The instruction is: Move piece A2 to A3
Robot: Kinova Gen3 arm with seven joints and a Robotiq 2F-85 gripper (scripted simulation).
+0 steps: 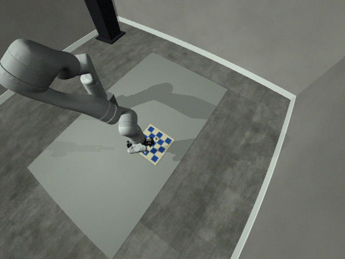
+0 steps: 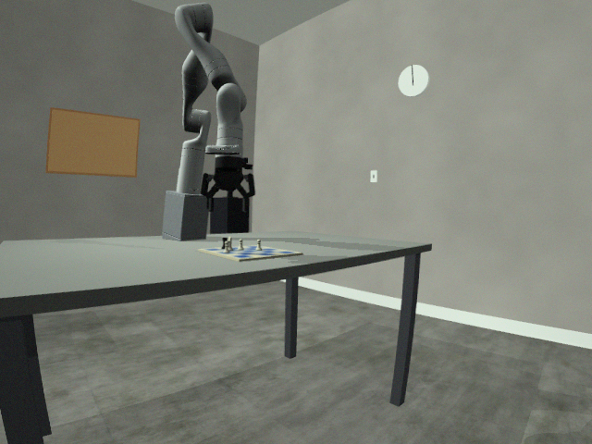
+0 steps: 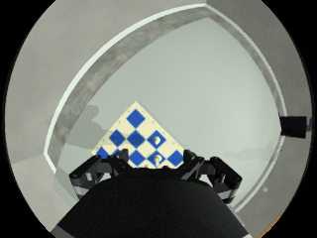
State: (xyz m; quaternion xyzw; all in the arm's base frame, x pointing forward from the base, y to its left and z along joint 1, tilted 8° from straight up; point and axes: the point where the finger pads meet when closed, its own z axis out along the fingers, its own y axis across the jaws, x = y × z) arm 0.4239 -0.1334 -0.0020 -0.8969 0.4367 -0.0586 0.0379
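Now: the dark piece 7 cm behind my hand, 5 cm to the left of it and 10 cm below it. Also, from my hand: chessboard 1 cm ahead, 8 cm to the left, 12 cm below.
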